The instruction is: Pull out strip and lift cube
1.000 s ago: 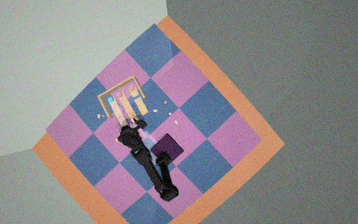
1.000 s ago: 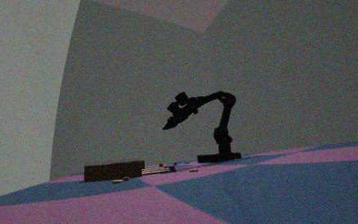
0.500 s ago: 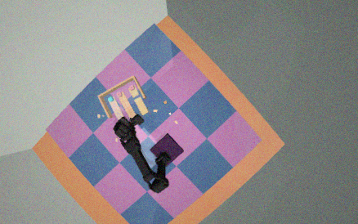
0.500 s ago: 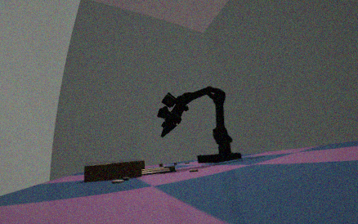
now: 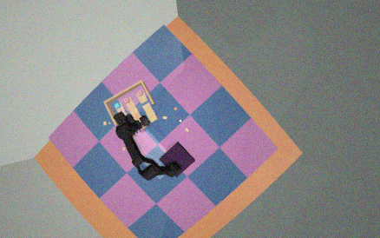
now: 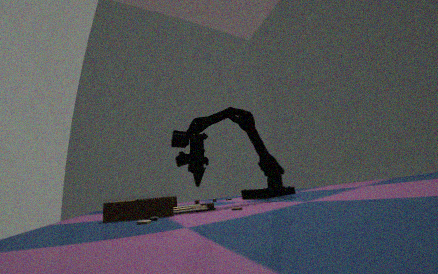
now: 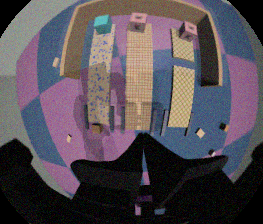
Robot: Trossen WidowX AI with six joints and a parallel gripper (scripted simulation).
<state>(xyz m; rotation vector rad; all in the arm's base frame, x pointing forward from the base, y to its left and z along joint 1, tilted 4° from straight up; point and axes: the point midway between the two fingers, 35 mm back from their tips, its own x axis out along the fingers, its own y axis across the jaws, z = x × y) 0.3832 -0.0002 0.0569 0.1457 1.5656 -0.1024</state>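
My gripper tip is 3 cm short of the strip, 10 cm to the left of it and 8 cm above it.
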